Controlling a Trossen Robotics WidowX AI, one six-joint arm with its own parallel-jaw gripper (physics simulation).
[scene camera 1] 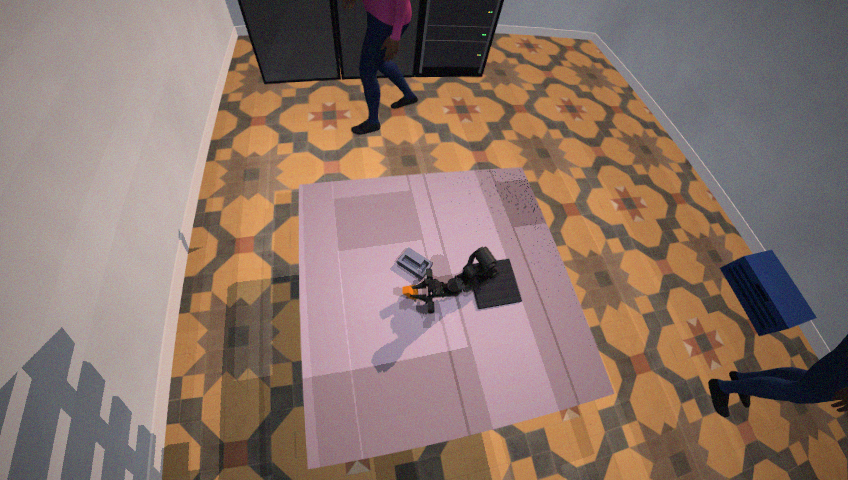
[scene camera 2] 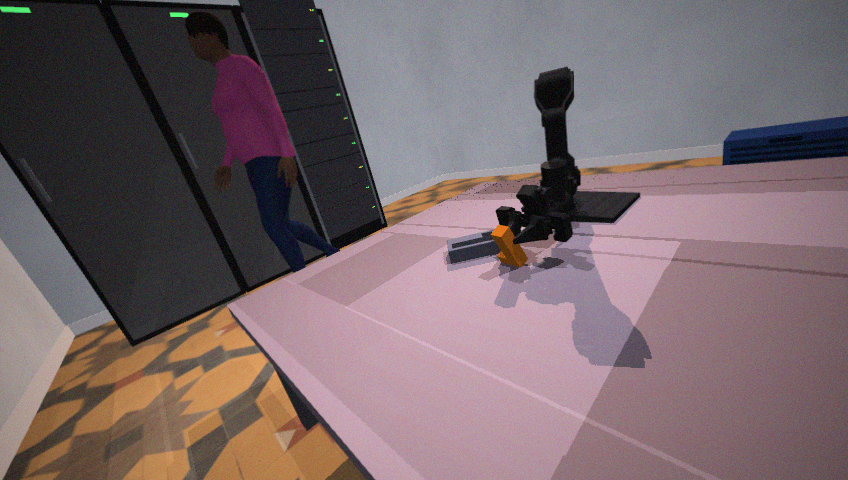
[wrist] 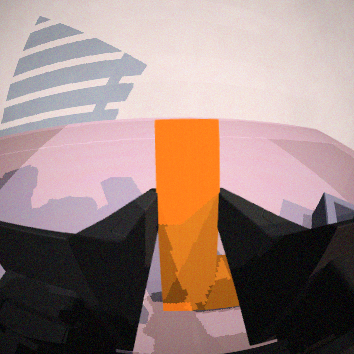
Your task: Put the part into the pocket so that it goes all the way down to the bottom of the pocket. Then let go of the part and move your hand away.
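Frame: origin at the arm's base, x ahead, y left, z up, level; centimetres.
Seen in the pictures: gripper, between the fingertips: (scene camera 1: 409, 291) (scene camera 2: 507, 241) (wrist: 186, 195); arm's base, origin of its link: (scene camera 1: 484, 273).
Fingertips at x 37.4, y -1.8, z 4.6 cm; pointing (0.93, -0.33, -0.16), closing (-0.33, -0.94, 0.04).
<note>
Pixels of each thing's middle, then the offset from my fingertips to it. Level surfaces: height alone.
- orange part, middle of its body: (wrist: 212, 221) (scene camera 2: 504, 245) (scene camera 1: 410, 289) dx -0.9, dy -1.4, dz -1.6 cm
- grey-blue pocket block, middle of its body: (scene camera 2: 473, 245) (scene camera 1: 415, 263) dx -8.2, dy -14.1, dz -5.1 cm
- pink table, height of its surface: dz -6.9 cm
The orange part (scene camera 1: 408, 290) (scene camera 2: 509, 245) (wrist: 187, 160) is a long block with a short piece jutting from its side near the lower end. It is tilted, its lower end at or close to the table top; contact cannot be told. My gripper (scene camera 1: 416, 292) (scene camera 2: 512, 235) (wrist: 186, 195) is shut on it, one black finger on each side. The grey-blue pocket block (scene camera 1: 401, 264) (scene camera 2: 470, 253) (wrist: 320, 212) lies on the table beside the part, apart from it in the top view, its recess facing up. In the wrist view it shows partly at the right edge, behind a finger.
The pink table (scene camera 1: 380, 321) (scene camera 2: 416, 333) carries the arm's dark base plate (scene camera 1: 505, 288) (scene camera 2: 606, 205). Beyond the table stand dark cabinets (scene camera 1: 297, 41) (scene camera 2: 178, 208), a person in pink (scene camera 1: 389, 11) (scene camera 2: 246, 107) and a blue unit (scene camera 1: 773, 291) (scene camera 2: 785, 139). Another person's legs (scene camera 1: 779, 380) show at right.
</note>
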